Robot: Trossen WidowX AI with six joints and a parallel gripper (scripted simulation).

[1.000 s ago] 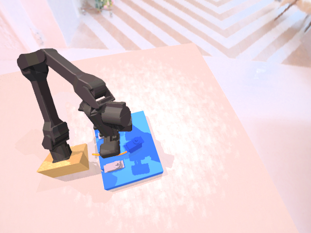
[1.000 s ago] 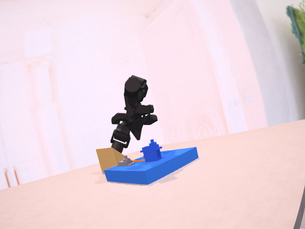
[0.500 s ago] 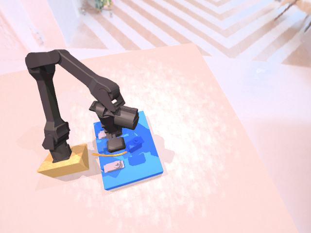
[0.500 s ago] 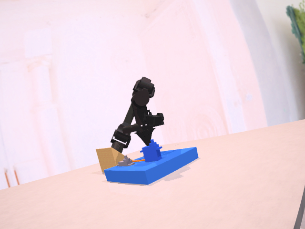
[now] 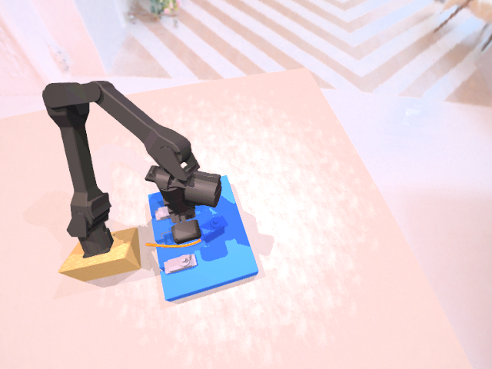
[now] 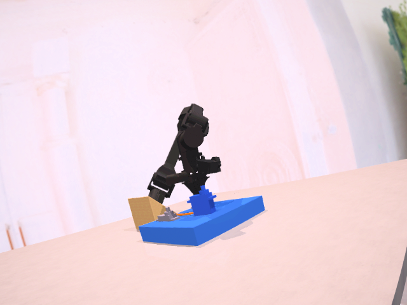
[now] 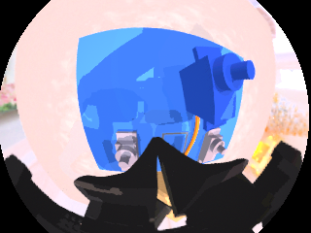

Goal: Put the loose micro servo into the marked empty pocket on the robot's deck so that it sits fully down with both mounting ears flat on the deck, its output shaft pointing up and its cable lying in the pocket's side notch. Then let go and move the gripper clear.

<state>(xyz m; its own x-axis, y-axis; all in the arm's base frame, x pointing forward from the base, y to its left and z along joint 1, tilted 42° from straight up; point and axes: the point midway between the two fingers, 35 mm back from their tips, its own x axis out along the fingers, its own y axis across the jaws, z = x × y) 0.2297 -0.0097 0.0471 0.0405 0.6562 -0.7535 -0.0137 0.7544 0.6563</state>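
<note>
The blue deck is 70 mm ahead of my gripper tip, 50 mm below it and 30 mm to the right of it.
</note>
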